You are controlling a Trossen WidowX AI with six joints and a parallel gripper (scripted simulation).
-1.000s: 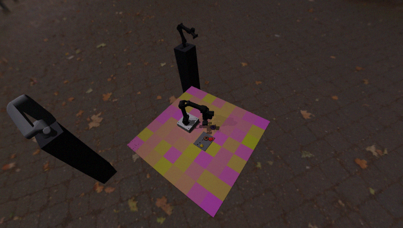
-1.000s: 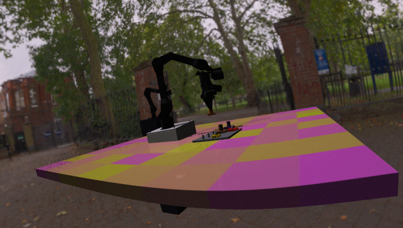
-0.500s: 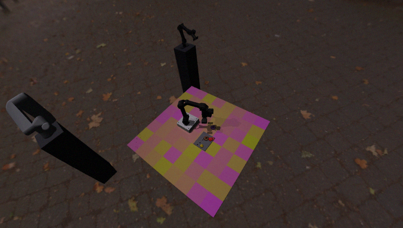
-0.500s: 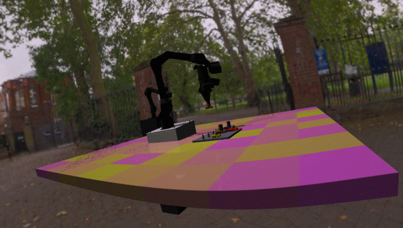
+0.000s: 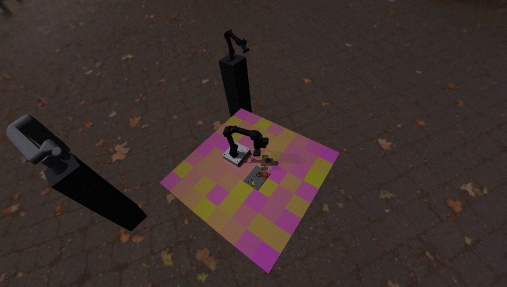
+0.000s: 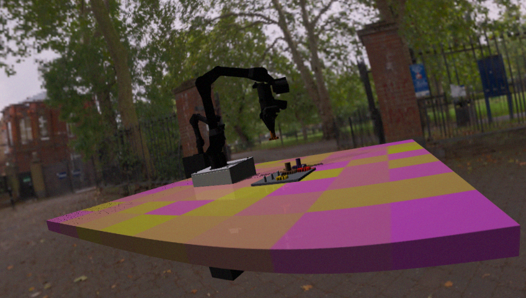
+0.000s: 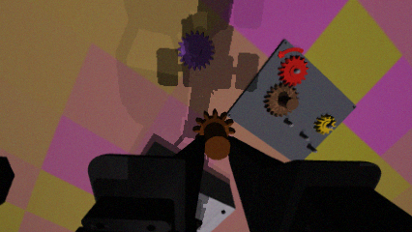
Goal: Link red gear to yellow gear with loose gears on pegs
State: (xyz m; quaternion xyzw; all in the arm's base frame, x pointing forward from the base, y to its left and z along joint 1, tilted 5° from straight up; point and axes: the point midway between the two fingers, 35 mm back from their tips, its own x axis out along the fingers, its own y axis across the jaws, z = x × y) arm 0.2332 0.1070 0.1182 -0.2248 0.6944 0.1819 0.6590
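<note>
Now: gripper tip 90 mm short of the brown gear, 110 mm to the left of it and 140 mm above it. The rest, counted from my gripper tip: purple gear: 60 mm ahead, 70 mm to the left, 150 mm below; then orange gear: 10 mm below; then red gear: 140 mm ahead, 90 mm to the right, 150 mm below.
</note>
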